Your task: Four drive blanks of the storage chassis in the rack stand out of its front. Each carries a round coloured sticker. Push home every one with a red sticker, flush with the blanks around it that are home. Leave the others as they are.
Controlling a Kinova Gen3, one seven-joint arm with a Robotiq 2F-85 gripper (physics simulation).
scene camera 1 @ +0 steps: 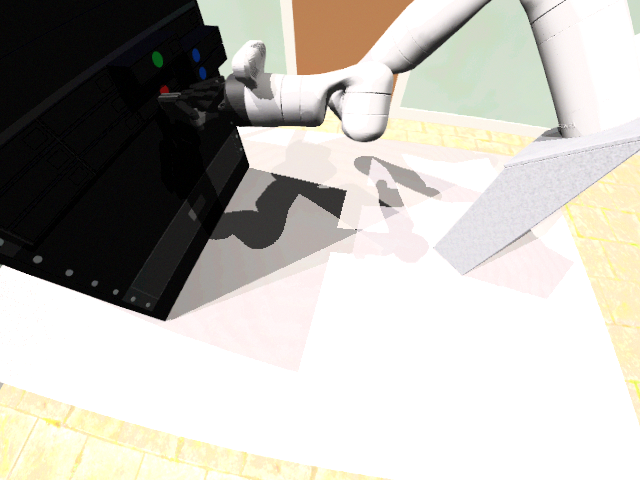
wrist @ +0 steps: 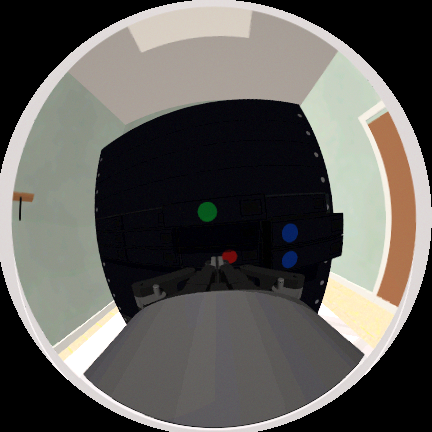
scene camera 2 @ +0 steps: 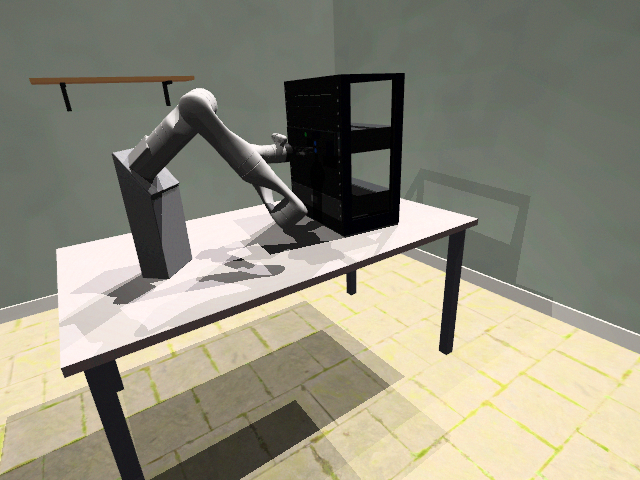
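The red sticker [scene camera 1: 163, 89] [wrist: 229, 256] is on a dark blank in the lower middle of the chassis. My gripper [scene camera 1: 169, 96] [wrist: 216, 263] is shut and empty, its tips at that blank's face, just left of the sticker in the wrist view; contact cannot be told. The green sticker [scene camera 1: 157, 59] [scene camera 2: 305, 134] [wrist: 207, 212] is on a blank above, which stands out. Two blue stickers sit one above the other at the right in the wrist view: the upper blue sticker [scene camera 1: 195, 55] [wrist: 290, 233] and the lower blue sticker [scene camera 1: 202, 72] [wrist: 289, 259]. Their blanks stand out. The red blank's depth is hard to judge.
The black rack [scene camera 2: 370, 227] stands on the white table [scene camera 1: 413, 361] [scene camera 2: 93, 330]. The arm's grey pedestal [scene camera 1: 516, 206] [scene camera 2: 160, 232] stands opposite the rack's front. A wall shelf [scene camera 2: 111, 80] hangs behind the arm. The protruding blue-sticker blanks are beside the gripper.
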